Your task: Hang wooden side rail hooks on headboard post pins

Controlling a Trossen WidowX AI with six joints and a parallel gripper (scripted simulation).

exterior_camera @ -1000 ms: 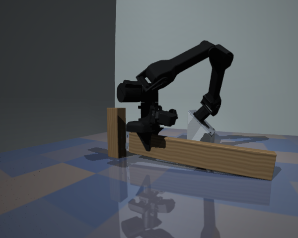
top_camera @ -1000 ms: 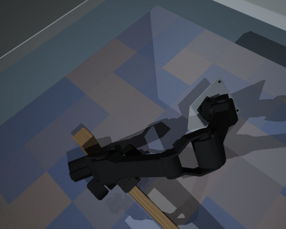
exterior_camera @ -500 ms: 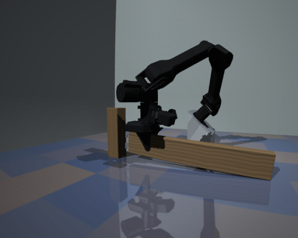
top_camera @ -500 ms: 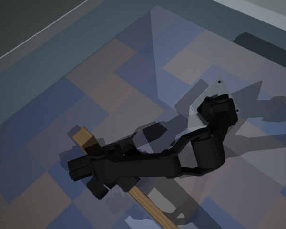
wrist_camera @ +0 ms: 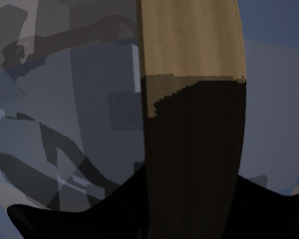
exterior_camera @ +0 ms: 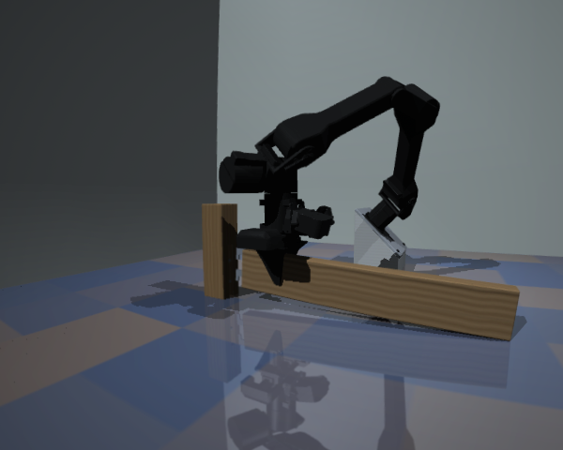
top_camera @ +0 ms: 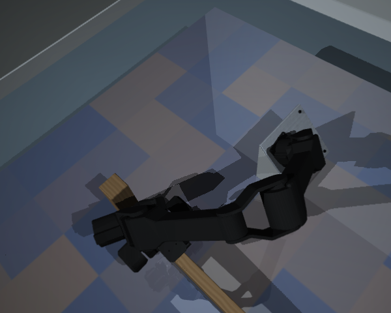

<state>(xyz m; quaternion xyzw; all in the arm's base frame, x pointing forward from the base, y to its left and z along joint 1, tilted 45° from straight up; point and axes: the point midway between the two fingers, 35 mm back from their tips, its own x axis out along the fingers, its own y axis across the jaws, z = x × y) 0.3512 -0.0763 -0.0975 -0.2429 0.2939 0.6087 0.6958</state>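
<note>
Now: gripper tip 2 cm past the wooden headboard post, 13 cm to the left of it and 4 cm below it.
</note>
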